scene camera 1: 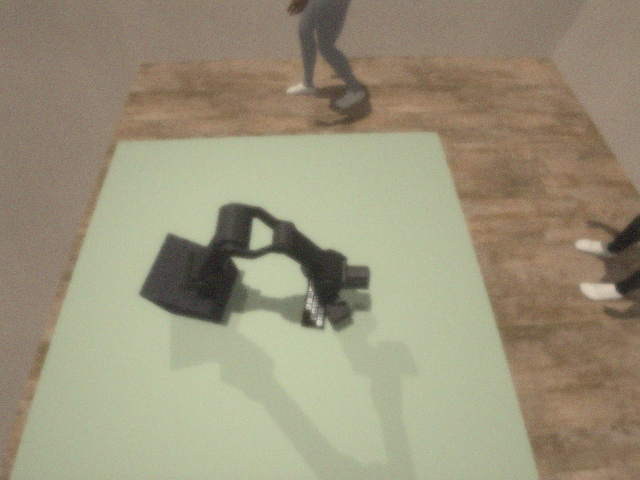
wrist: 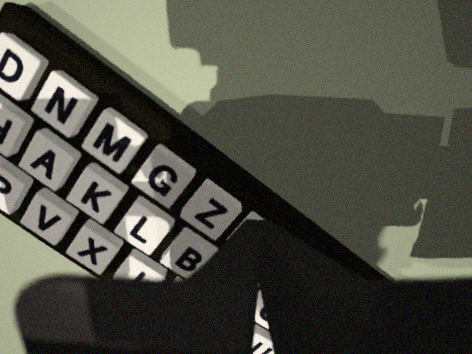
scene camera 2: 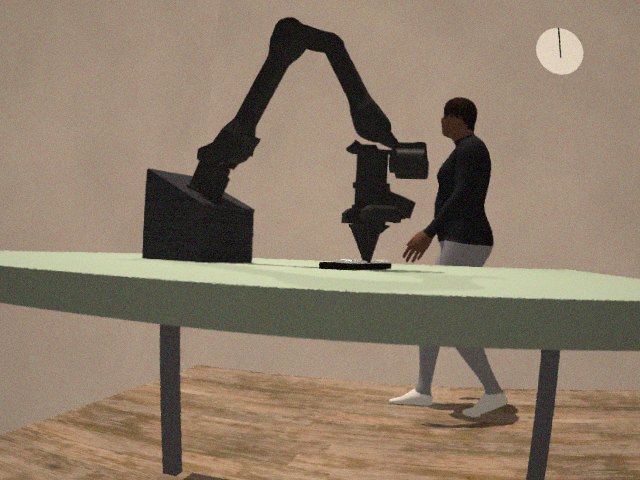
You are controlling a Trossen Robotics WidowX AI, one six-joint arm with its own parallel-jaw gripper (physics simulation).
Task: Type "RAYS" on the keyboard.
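Pixels of known places: gripper, fingertip midpoint: point(scene camera 1: 323, 298) point(wrist: 256, 232) point(scene camera 2: 366, 263); arm's base at its link origin: point(scene camera 1: 192, 277) point(scene camera 2: 204, 191).
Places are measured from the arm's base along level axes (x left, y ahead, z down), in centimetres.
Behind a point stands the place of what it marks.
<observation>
The black keyboard point(scene camera 1: 313, 310) @[x -12.7, y 29.4, z 12.6 cm] point(scene camera 2: 348, 265) @[x -18.1, y 30.0, z 13.4 cm] point(wrist: 157, 121) @[x -5.7, y 36.0, z 13.1 cm] lies flat on the table with pale letter keys. In the wrist view the A key point(wrist: 47, 162) @[x -2.6, y 34.0, z 12.6 cm], the Z key point(wrist: 212, 210) @[x -8.0, y 33.8, z 12.6 cm], the G key point(wrist: 162, 177) @[x -6.3, y 34.5, z 12.6 cm] and the B key point(wrist: 189, 257) @[x -7.7, y 31.9, z 12.6 cm] can be read. My gripper point(scene camera 2: 367, 259) @[x -9.7, y 33.2, z 13.1 cm] point(wrist: 256, 232) @[x -9.7, y 33.2, z 13.1 cm] is shut and empty, pointing down, its tips at the keyboard's top. The tips cover most of the key just right of Z; a pale corner of it shows, its letter hidden. The R, Y and S letters cannot be read. The arm hides part of the keyboard in scene camera 1.
The arm's dark base block point(scene camera 1: 170, 273) @[x 1.4, y -4.8, z -2.3 cm] point(scene camera 2: 196, 227) @[x -9.6, y 1.3, z 7.7 cm] stands on the pale green table point(scene camera 1: 206, 170) @[x 48.7, y 2.6, z 14.2 cm] point(scene camera 2: 310, 315) @[x -71.7, y 27.4, z 16.3 cm], left of the keyboard. One person point(scene camera 1: 330, 36) point(scene camera 2: 465, 191) is beyond the table. Another person's feet point(scene camera 1: 599, 291) show at the right.
</observation>
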